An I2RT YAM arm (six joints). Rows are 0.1 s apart.
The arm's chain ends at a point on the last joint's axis. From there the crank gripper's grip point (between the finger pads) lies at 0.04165 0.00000 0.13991 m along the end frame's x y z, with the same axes.
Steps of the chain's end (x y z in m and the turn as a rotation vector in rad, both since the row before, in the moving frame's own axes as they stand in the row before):
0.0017, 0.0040, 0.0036, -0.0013, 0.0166, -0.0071
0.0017, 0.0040, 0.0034, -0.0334, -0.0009, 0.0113
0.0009, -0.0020, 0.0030, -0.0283, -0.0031, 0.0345
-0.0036, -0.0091, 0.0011, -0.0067, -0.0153, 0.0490
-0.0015, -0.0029, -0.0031, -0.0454, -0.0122, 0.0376
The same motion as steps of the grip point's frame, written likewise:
0.0040, 0.0039, 0.0029, -0.0013, 0.0166, -0.0071
0.0015, 0.0091, 0.0034, -0.0334, -0.0009, 0.0113
0.0004, 0.0034, 0.0031, -0.0283, -0.0031, 0.0345
-0.0058, -0.0062, 0.0017, -0.0067, -0.0153, 0.0490
-0.0034, 0.0050, -0.0028, -0.0454, -0.0122, 0.0376

